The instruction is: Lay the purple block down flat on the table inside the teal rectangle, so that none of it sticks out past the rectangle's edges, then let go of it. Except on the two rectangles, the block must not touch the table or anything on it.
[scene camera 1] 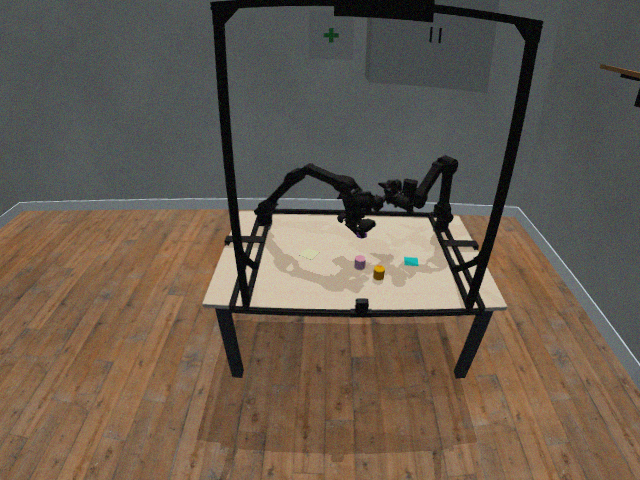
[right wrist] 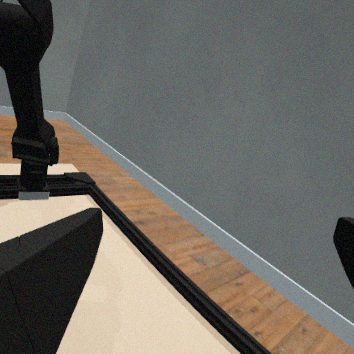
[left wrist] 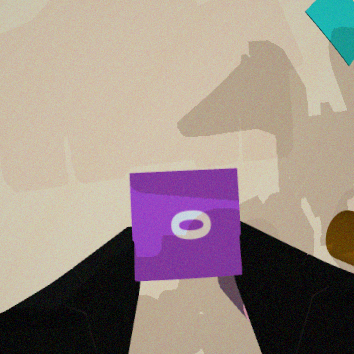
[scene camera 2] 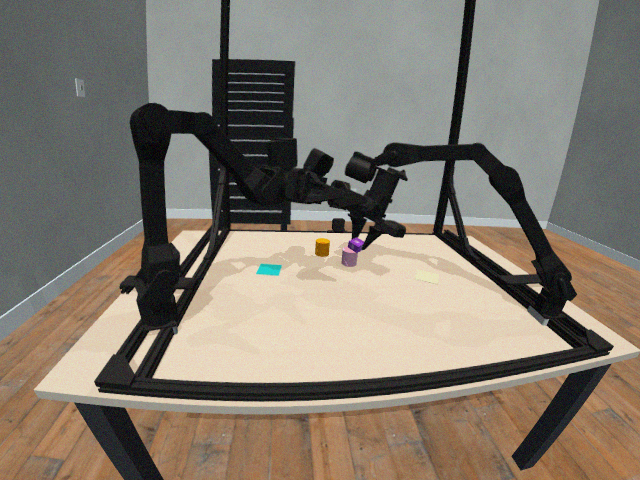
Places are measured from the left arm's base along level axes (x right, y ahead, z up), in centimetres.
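Pixels of known places: left gripper, fingertip midpoint: (scene camera 1: 360,236) (left wrist: 183,235) (scene camera 2: 357,246); right gripper, fingertip midpoint: (scene camera 1: 372,188) (right wrist: 222,225) (scene camera 2: 356,197); left arm's base, origin of the base link: (scene camera 1: 264,223) (right wrist: 32,184) (scene camera 2: 546,311); right arm's base, origin of the base link: (scene camera 1: 441,228) (scene camera 2: 159,319).
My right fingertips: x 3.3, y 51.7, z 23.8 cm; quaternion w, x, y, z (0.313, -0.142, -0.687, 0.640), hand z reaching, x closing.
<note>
For each thing: its middle in the pictures, then the offset to it from my right fingertips. "spot": a spot on its surface instead.
- purple block, body centre: (left wrist: 184,221) (scene camera 2: 356,244) dx +14.8, dy -3.5, dz -15.6 cm
- teal rectangle, surface spot: (left wrist: 332,17) (scene camera 2: 272,271) (scene camera 1: 409,260) spot: dx +17.1, dy +18.7, dz -25.6 cm
- pink cylinder, body centre: (scene camera 2: 349,256) (scene camera 1: 360,262) dx +24.6, dy -3.5, dz -23.4 cm
- orange cylinder, body centre: (scene camera 2: 322,247) (scene camera 1: 379,272) dx +30.8, dy +4.6, dz -23.5 cm
- pale yellow rectangle, surface spot: (scene camera 2: 427,276) (scene camera 1: 309,253) spot: dx +17.6, dy -26.2, dz -25.6 cm
The purple block (scene camera 1: 361,235) (scene camera 2: 356,244) (left wrist: 187,195) is held above the table and looks tilted in scene camera 2; its face with a white 0 shows in the left wrist view. My left gripper (scene camera 2: 357,243) (left wrist: 183,235) is shut on it, one finger at each side. The teal rectangle (scene camera 1: 410,261) (scene camera 2: 268,269) (left wrist: 332,17) lies flat on the table, with no block on it, right of the block in scene camera 1 and left of it in scene camera 2. My right gripper (right wrist: 222,225) is open and empty, high above the table, its fingers wide apart.
A pink cylinder (scene camera 1: 359,262) (scene camera 2: 349,257) stands close to the block in scene camera 2, mostly hidden in the left wrist view. An orange cylinder (scene camera 1: 378,273) (scene camera 2: 322,248) (left wrist: 342,237) stands nearby. A pale yellow rectangle (scene camera 1: 309,254) (scene camera 2: 427,276) lies flat. The arms overlap in scene camera 2.
</note>
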